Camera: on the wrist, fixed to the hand. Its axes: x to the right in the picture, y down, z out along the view.
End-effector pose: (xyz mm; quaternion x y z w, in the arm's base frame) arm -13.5 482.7 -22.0 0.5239 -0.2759 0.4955 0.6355
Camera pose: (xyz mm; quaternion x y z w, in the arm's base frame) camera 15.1 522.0 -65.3 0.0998 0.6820 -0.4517 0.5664
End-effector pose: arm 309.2 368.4 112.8 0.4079 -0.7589 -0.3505 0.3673
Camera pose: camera 369.0 351.4 93.4 -0.8221 -0.5068 0.2413 0.0952
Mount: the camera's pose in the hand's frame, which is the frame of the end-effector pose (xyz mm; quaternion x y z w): -14.1 -44.9 -45.0 -0.0200 0.3036 -0.9526 0.0003
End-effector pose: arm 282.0 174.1 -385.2 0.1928 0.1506 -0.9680 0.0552
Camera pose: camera 303.6 231.5 -407.2 -0.1494 -0.2198 -0.0087 0.9640
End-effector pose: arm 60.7 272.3 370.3 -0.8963 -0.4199 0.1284 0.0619
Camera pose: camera 31.7 290.0 425.8 0.3595 -0.8377 -0.3394 0.2319
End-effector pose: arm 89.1 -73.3 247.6 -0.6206 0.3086 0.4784 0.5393
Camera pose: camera 136.2 -108.3 275.7 -0.4502 -0.4369 -0.6958 0.3498
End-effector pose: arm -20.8 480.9 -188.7 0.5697 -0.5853 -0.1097 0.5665
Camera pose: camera 34.9 500.6 -216.0 0.5797 0.7167 -0.3784 0.0848
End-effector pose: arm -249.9 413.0 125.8 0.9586 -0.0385 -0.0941 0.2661
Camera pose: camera -253.6 475.8 142.7 -0.0602 -0.9958 -0.0367 0.0587
